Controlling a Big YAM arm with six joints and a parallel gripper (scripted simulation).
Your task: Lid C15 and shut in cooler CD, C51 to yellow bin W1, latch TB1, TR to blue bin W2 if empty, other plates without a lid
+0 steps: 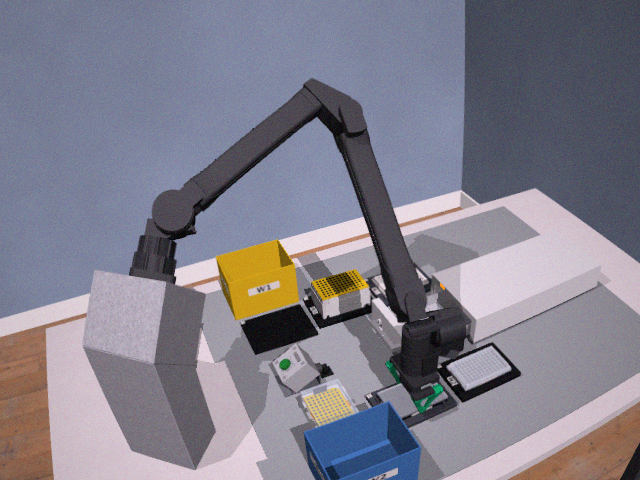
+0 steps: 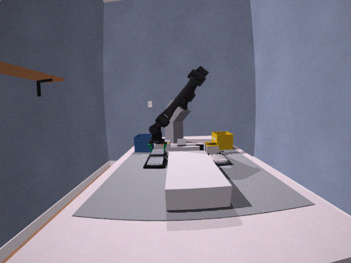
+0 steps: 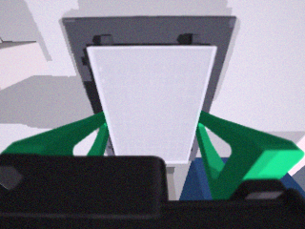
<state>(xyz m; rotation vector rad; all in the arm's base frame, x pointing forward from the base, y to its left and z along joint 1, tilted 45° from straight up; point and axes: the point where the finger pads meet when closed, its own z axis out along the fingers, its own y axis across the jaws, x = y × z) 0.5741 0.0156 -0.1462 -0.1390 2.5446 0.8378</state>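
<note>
Right now my hand is right at the clear plate lid. From my hand the other things lie so: blue bin W2: 140 mm behind, 170 mm to the right, 10 mm above; black plate: right at my hand; tip box TB1: 180 mm behind, 20 mm to the right, 20 mm above.
</note>
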